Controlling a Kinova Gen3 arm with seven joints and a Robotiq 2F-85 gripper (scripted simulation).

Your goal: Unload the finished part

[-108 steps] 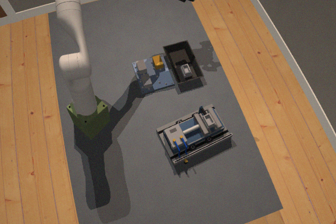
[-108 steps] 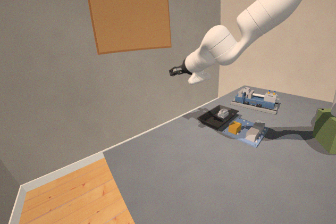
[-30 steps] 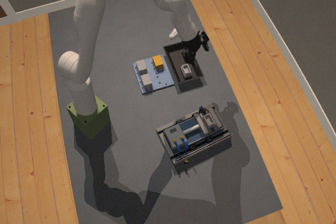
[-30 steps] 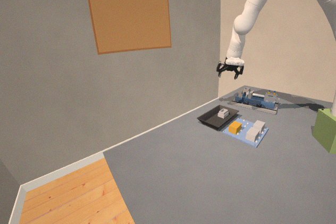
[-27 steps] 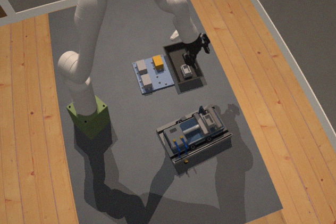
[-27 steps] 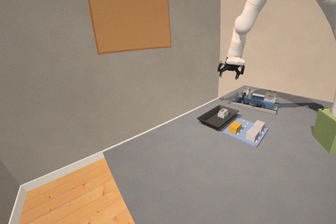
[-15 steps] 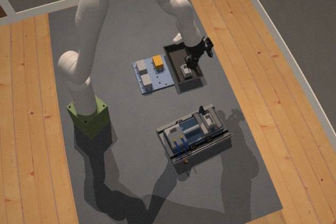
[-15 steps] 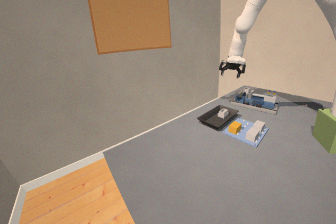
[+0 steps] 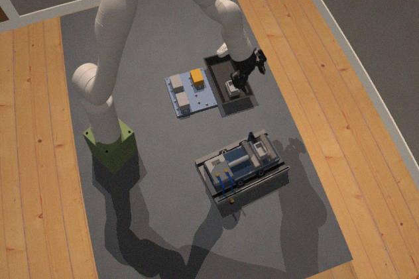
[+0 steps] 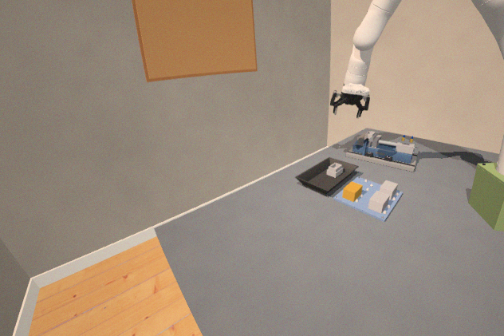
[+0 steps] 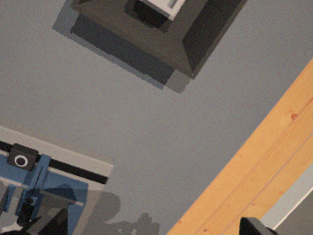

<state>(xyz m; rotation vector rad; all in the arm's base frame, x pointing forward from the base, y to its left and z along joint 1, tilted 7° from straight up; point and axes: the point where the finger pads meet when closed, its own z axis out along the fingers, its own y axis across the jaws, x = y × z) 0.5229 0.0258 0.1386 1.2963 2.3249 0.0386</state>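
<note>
Now: hand 11 cm past the cylinder rod, 22 cm to the left of it and 16 cm above it. Round my hand: orange block: 17 cm behind, 19 cm to the left, 21 cm below; vise: 9 cm behind, 21 cm to the right, 20 cm below; tray floor: 4 cm behind, 16 cm to the left, 23 cm below.
</note>
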